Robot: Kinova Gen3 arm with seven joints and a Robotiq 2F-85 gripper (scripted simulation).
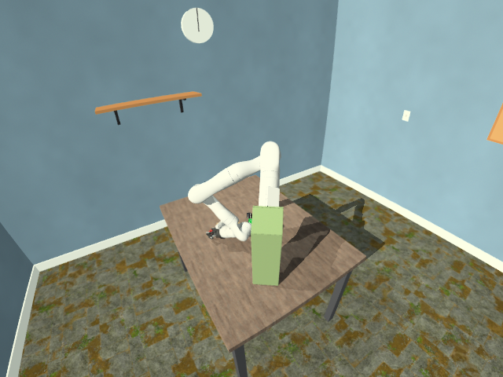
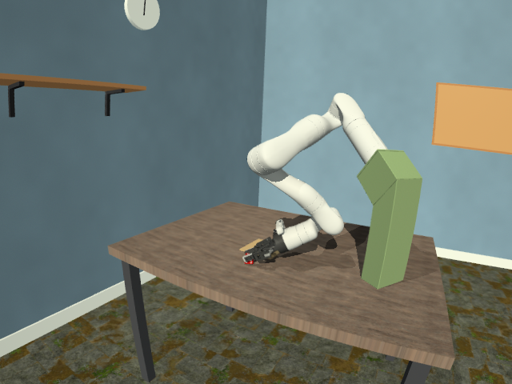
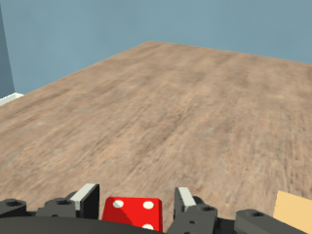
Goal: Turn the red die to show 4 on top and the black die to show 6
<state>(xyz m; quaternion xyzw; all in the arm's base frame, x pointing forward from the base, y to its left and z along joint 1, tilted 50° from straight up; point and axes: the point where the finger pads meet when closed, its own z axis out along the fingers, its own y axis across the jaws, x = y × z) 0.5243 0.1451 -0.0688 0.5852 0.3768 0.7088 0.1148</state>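
My gripper is now 10 mm above the red die. From my hand the other things lie so: black die 20 mm ahead, 300 mm to the right, 10 mm below; tan mat 10 mm ahead, 140 mm to the right, 30 mm below; green die 40 mm behind, 270 mm to the right, 10 mm below.
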